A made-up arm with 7 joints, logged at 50 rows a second.
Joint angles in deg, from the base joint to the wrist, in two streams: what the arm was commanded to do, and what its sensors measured. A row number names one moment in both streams.
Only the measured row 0 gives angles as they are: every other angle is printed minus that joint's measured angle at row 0.
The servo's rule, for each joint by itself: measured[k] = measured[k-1] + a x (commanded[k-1-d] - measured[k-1]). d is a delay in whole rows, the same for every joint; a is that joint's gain. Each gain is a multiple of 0.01, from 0.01 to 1. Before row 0 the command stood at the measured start. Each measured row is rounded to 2 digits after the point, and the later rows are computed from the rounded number. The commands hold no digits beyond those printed.
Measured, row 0:
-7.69, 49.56, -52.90, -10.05, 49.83, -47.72, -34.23
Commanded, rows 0 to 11:
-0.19, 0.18, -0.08, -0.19, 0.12, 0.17, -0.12
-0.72, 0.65, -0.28, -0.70, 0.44, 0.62, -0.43
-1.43, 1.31, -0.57, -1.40, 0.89, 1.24, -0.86
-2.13, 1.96, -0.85, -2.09, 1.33, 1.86, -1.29
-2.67, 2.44, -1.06, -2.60, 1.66, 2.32, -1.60
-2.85, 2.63, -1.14, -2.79, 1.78, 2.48, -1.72
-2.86, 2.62, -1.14, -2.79, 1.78, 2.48, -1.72
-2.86, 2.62, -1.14, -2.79, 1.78, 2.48, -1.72
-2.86, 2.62, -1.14, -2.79, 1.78, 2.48, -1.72
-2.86, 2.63, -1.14, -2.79, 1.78, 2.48, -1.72
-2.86, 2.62, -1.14, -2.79, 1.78, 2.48, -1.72
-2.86, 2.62, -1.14, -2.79, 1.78, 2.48, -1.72
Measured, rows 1 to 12:
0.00, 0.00, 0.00, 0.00, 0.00, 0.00, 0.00
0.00, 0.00, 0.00, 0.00, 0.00, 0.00, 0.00
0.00, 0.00, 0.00, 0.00, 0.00, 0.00, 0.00
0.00, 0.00, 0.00, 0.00, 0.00, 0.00, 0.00
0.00, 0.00, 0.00, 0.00, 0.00, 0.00, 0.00
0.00, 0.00, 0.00, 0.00, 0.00, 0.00, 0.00
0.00, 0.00, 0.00, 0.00, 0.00, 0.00, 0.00
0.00, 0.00, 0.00, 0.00, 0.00, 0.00, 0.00
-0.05, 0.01, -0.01, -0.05, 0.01, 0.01, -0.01
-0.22, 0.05, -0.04, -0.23, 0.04, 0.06, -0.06
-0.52, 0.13, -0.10, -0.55, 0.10, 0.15, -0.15
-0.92, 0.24, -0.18, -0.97, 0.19, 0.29, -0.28
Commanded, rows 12 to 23:
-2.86, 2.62, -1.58, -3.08, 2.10, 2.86, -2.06
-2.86, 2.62, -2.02, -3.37, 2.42, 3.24, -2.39
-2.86, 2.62, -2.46, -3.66, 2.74, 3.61, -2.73
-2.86, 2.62, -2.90, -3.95, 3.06, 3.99, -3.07
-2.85, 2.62, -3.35, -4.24, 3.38, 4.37, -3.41
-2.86, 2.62, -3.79, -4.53, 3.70, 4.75, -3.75
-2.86, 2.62, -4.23, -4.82, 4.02, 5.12, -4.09
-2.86, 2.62, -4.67, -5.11, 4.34, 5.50, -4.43
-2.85, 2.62, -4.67, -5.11, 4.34, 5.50, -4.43
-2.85, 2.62, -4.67, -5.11, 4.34, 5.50, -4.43
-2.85, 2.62, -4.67, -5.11, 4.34, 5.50, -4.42
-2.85, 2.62, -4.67, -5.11, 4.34, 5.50, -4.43
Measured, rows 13 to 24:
-1.36, 0.37, -0.28, -1.41, 0.29, 0.45, -0.43
-1.73, 0.51, -0.37, -1.78, 0.39, 0.61, -0.57
-2.01, 0.64, -0.45, -2.05, 0.49, 0.76, -0.70
-2.22, 0.76, -0.53, -2.25, 0.58, 0.90, -0.81
-2.38, 0.87, -0.60, -2.40, 0.66, 1.03, -0.91
-2.50, 0.98, -0.66, -2.51, 0.74, 1.15, -1.00
-2.59, 1.08, -0.71, -2.59, 0.81, 1.26, -1.08
-2.66, 1.17, -0.76, -2.64, 0.88, 1.36, -1.15
-2.71, 1.26, -0.85, -2.76, 0.97, 1.48, -1.25
-2.75, 1.34, -0.98, -2.92, 1.07, 1.62, -1.38
-2.78, 1.42, -1.14, -3.12, 1.19, 1.78, -1.53
-2.80, 1.49, -1.33, -3.34, 1.32, 1.96, -1.70

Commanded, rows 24 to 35:
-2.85, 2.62, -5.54, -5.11, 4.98, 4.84, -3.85
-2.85, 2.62, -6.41, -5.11, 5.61, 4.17, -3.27
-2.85, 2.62, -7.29, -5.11, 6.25, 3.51, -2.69
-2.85, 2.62, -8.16, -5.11, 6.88, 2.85, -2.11
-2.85, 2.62, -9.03, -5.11, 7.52, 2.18, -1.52
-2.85, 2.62, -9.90, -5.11, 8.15, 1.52, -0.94
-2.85, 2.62, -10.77, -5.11, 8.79, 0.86, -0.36
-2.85, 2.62, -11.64, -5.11, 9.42, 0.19, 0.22
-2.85, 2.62, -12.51, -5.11, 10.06, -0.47, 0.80
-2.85, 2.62, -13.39, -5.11, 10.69, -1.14, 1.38
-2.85, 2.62, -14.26, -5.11, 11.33, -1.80, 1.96
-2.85, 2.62, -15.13, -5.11, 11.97, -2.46, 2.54
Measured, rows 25 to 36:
-2.81, 1.56, -1.55, -3.58, 1.46, 2.15, -1.89
-2.82, 1.62, -1.80, -3.84, 1.62, 2.36, -2.09
-2.83, 1.68, -2.07, -4.10, 1.79, 2.58, -2.31
-2.84, 1.74, -2.36, -4.37, 1.97, 2.81, -2.54
-2.84, 1.79, -2.61, -4.57, 2.14, 3.03, -2.75
-2.84, 1.84, -2.84, -4.72, 2.29, 3.23, -2.93
-2.84, 1.89, -3.04, -4.83, 2.43, 3.41, -3.09
-2.84, 1.93, -3.22, -4.91, 2.56, 3.58, -3.24
-2.84, 1.97, -3.48, -4.96, 2.73, 3.68, -3.31
-2.84, 2.01, -3.80, -5.00, 2.93, 3.72, -3.31
-2.84, 2.05, -4.18, -5.03, 3.16, 3.70, -3.24
-2.84, 2.08, -4.62, -5.05, 3.42, 3.63, -3.12

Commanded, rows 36 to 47:
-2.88, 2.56, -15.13, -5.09, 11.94, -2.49, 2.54
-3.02, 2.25, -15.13, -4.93, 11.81, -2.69, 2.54
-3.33, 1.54, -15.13, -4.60, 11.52, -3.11, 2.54
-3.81, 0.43, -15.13, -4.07, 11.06, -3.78, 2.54
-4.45, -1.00, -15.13, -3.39, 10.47, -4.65, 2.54
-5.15, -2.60, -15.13, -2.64, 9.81, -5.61, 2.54
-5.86, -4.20, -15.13, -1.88, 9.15, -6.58, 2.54
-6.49, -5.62, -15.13, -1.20, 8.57, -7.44, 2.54
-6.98, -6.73, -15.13, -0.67, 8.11, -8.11, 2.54
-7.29, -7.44, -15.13, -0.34, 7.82, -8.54, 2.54
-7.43, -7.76, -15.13, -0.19, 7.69, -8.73, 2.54
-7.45, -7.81, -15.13, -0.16, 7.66, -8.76, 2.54
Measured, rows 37 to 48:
-2.84, 2.11, -5.11, -5.07, 3.71, 3.51, -2.94
-2.84, 2.14, -5.64, -5.08, 4.02, 3.35, -2.72
-2.84, 2.17, -6.20, -5.09, 4.35, 3.15, -2.46
-2.84, 2.20, -6.80, -5.10, 4.70, 2.91, -2.17
-2.84, 2.23, -7.43, -5.10, 5.08, 2.64, -1.84
-2.84, 2.25, -8.09, -5.10, 5.47, 2.34, -1.49
-2.84, 2.27, -8.77, -5.10, 5.88, 2.01, -1.11
-2.84, 2.29, -9.47, -5.10, 6.31, 1.65, -0.71
-2.85, 2.31, -10.09, -5.10, 6.70, 1.32, -0.35
-2.89, 2.31, -10.64, -5.05, 7.06, 1.00, -0.03
-3.00, 2.26, -11.13, -4.93, 7.37, 0.67, 0.25
-3.20, 2.15, -11.57, -4.70, 7.63, 0.31, 0.50

